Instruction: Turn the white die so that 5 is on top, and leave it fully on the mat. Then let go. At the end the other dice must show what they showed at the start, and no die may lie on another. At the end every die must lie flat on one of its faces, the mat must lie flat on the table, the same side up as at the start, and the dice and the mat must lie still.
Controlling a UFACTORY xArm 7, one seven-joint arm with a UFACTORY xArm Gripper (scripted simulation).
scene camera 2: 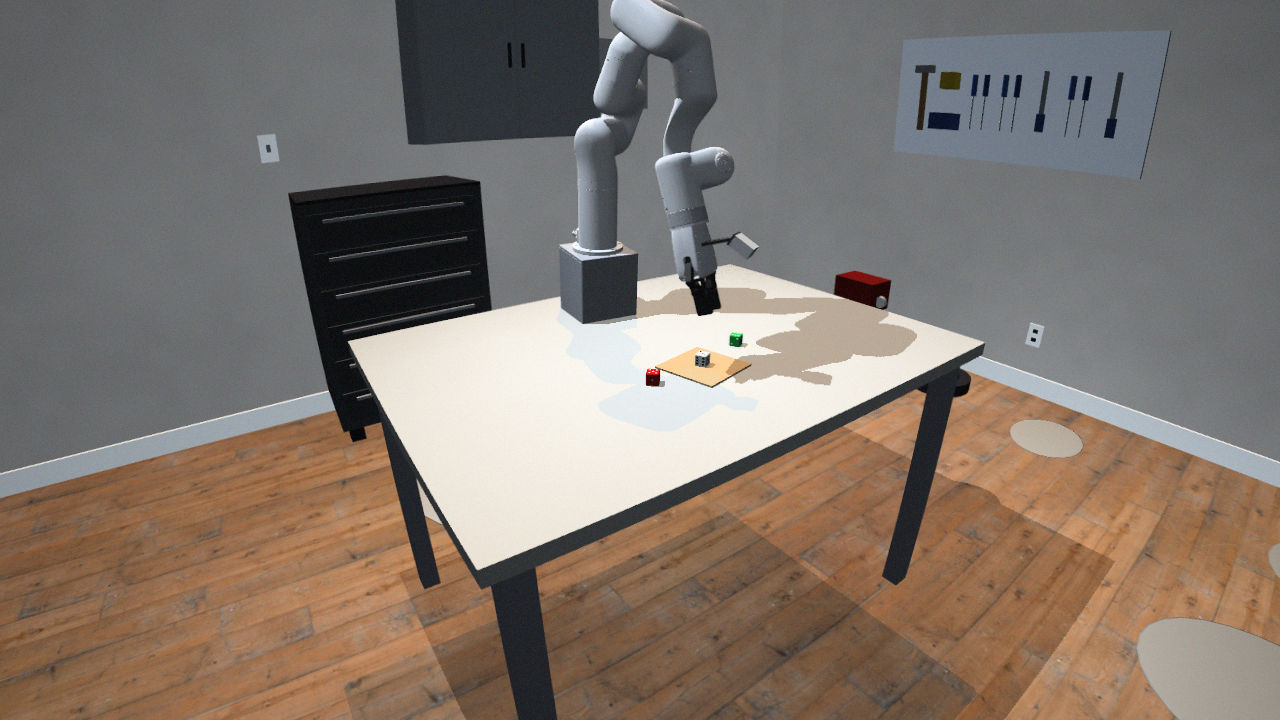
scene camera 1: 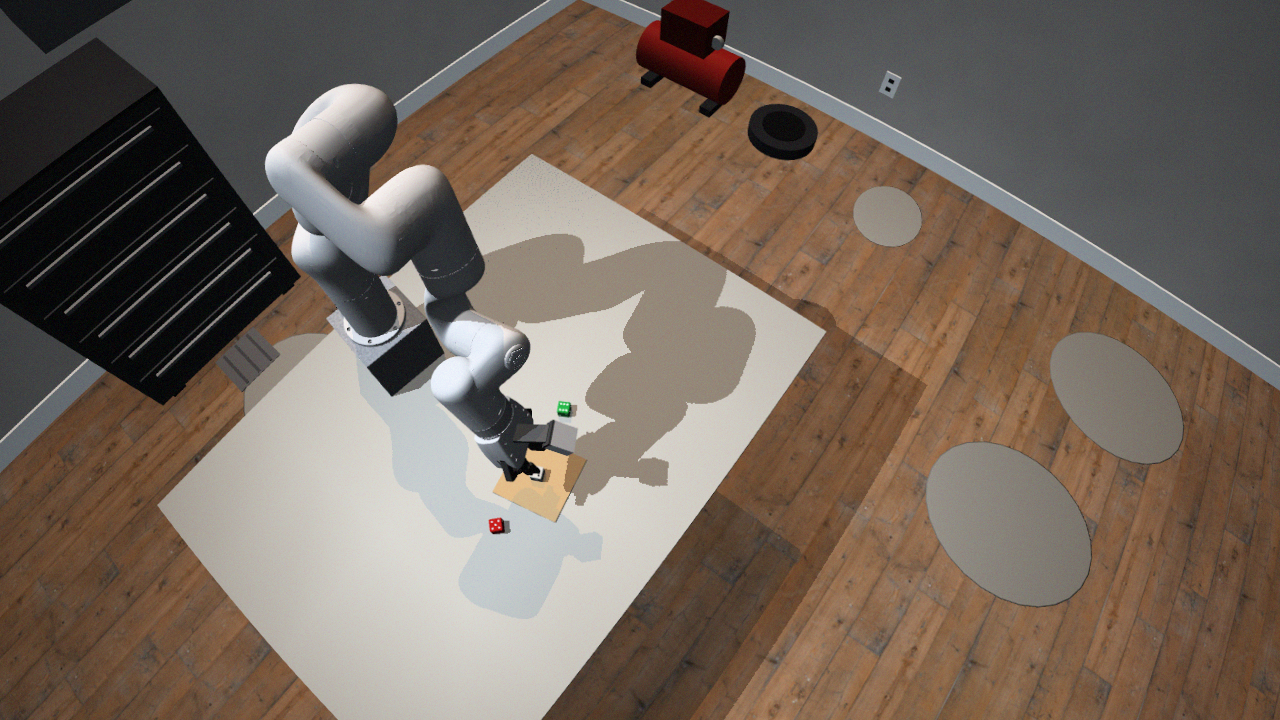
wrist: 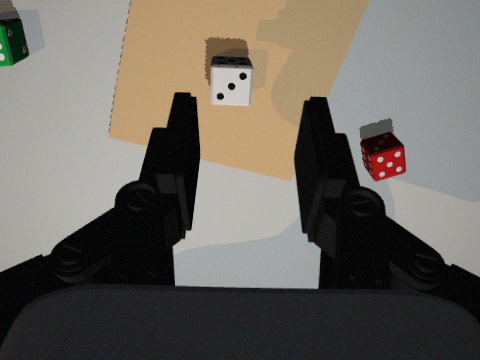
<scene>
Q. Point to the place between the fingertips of the gripper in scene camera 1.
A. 535, 460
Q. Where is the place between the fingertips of the gripper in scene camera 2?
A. At 709, 312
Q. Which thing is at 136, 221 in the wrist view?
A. The gripper.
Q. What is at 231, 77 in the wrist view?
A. A white die.
</scene>
